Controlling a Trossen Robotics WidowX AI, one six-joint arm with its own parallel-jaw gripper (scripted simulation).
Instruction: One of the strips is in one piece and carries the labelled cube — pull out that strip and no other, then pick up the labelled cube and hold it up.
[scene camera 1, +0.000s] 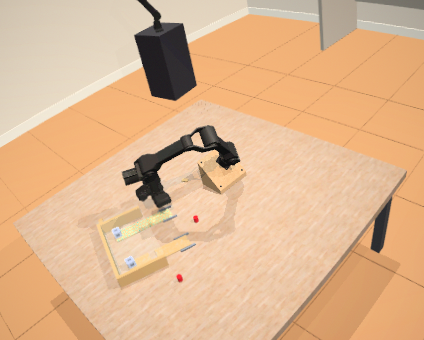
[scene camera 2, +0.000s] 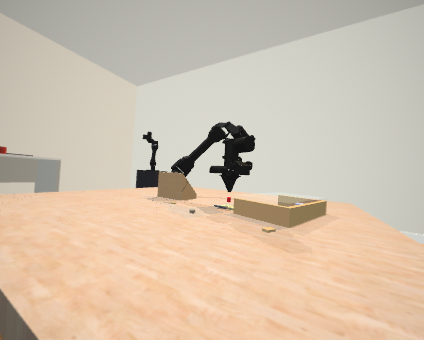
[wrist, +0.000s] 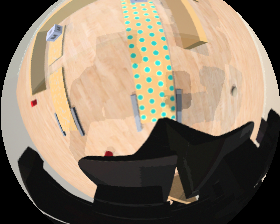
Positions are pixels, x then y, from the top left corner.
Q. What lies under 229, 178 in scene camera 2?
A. My gripper.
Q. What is my gripper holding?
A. Nothing.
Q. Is my gripper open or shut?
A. Shut.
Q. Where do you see a dotted strip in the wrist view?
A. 150, 62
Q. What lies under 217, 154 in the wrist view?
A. My gripper.
